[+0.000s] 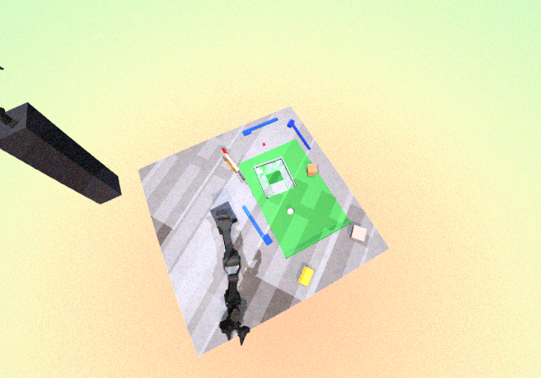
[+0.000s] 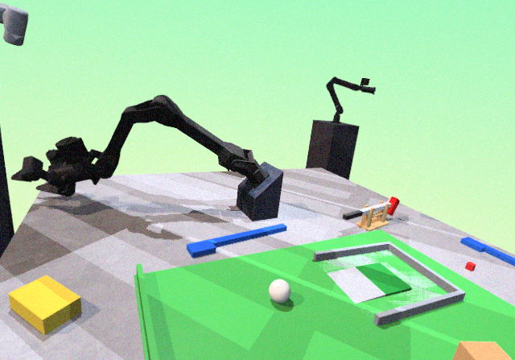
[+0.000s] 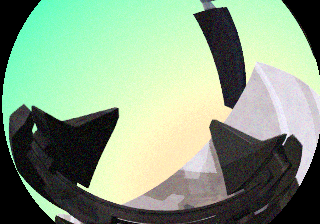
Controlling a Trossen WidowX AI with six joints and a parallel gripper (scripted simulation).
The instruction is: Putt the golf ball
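Now: the yellow block 51 cm ahead of my gripper tip, 14 cm to the left of it and 4 cm below it. Round my gripper tip: white golf ball: 62 cm ahead, 53 cm to the left, 3 cm below; white block: 93 cm ahead, 20 cm to the left, 4 cm below; green mat: 69 cm ahead, 65 cm to the left, 6 cm below.
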